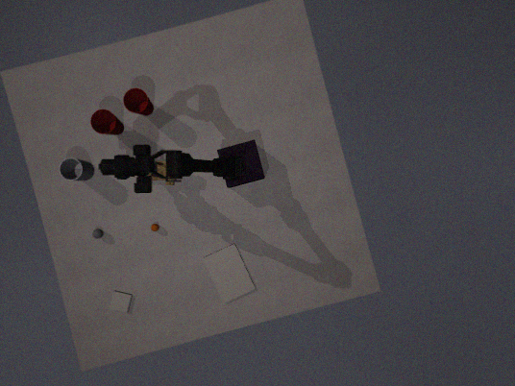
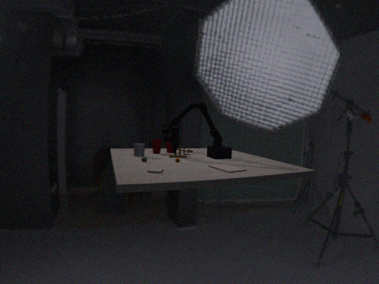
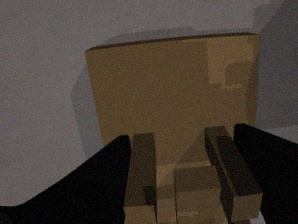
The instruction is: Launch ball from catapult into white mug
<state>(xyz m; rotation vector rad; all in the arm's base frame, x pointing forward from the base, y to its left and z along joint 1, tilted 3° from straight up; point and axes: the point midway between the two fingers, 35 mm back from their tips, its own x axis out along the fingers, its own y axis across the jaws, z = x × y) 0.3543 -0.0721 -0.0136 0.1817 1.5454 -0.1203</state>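
Now: the orange ball 40 mm ahead of my gripper tip, 240 mm to the left of it and 20 mm below it. Round my gripper tip: white mug (280 mm ahead, 60 mm to the right); then wooden catapult (60 mm behind, 30 mm to the left, 20 mm above); then small grey ball (270 mm ahead, 210 mm to the left, 10 mm below).
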